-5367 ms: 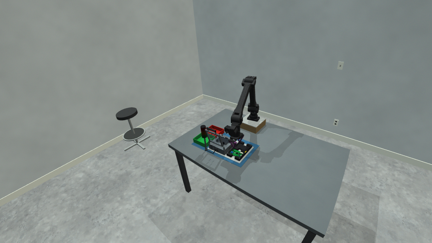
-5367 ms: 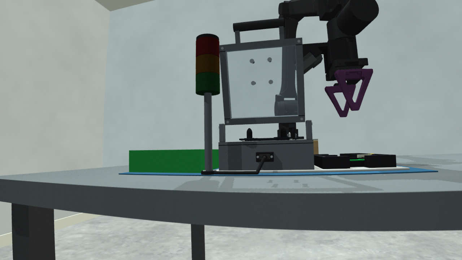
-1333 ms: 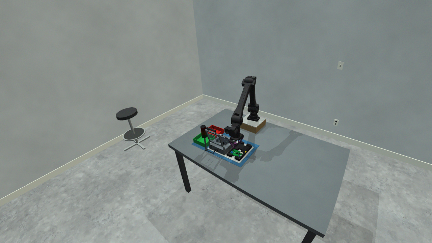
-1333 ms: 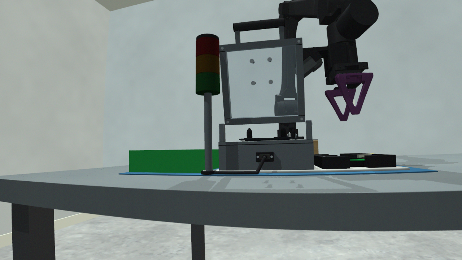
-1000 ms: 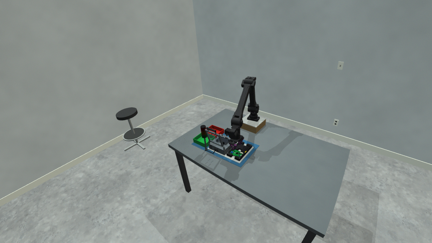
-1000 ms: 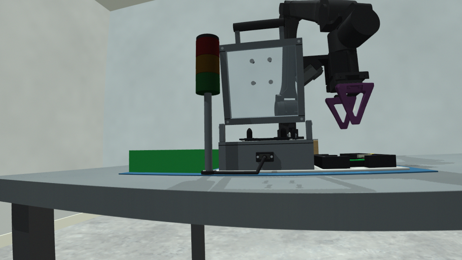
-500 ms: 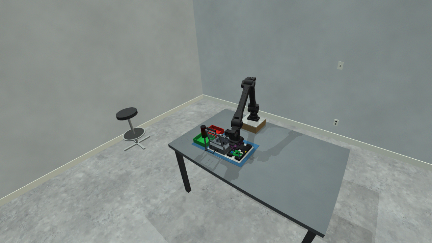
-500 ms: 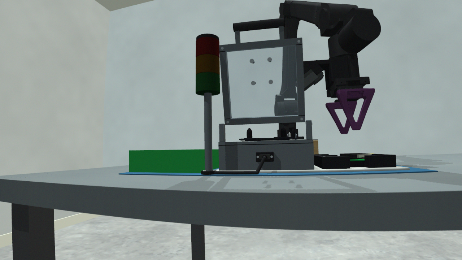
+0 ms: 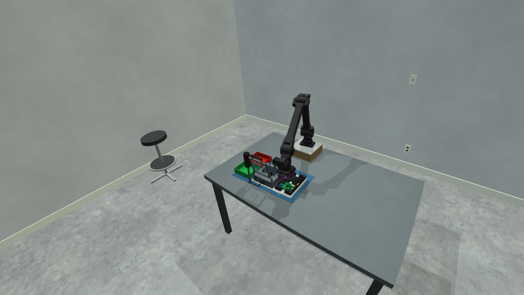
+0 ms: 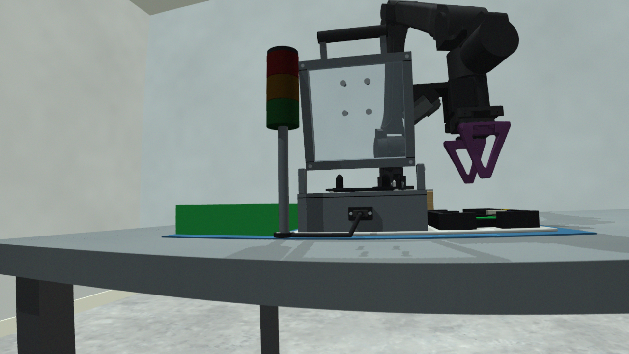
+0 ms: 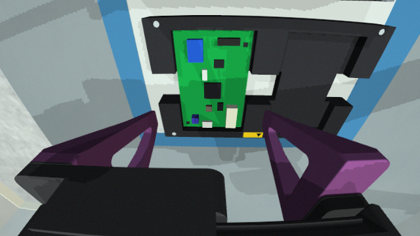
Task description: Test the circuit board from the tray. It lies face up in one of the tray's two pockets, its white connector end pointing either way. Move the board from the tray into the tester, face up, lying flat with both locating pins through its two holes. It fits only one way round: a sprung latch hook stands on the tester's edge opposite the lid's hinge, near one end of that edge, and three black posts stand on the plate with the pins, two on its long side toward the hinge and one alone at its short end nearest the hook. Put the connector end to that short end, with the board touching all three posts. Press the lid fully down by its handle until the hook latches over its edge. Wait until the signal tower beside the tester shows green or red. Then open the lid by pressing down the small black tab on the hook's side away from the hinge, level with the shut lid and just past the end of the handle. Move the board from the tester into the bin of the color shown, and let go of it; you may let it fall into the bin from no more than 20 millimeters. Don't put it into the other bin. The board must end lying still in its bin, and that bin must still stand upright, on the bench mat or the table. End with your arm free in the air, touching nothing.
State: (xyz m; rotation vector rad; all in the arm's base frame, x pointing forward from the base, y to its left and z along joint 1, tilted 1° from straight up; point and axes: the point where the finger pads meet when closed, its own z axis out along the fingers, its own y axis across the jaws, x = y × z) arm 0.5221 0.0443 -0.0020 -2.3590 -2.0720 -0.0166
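Right now the green circuit board is 6 cm below my hand. From my hand the other things lie so: black tester plate 16 cm to the right, 6 cm behind, 1 cm below; then black latch hook 12 cm behind, 10 cm to the right, 1 cm above; then clear lid 18 cm to the right, 10 cm above, 6 cm ahead.
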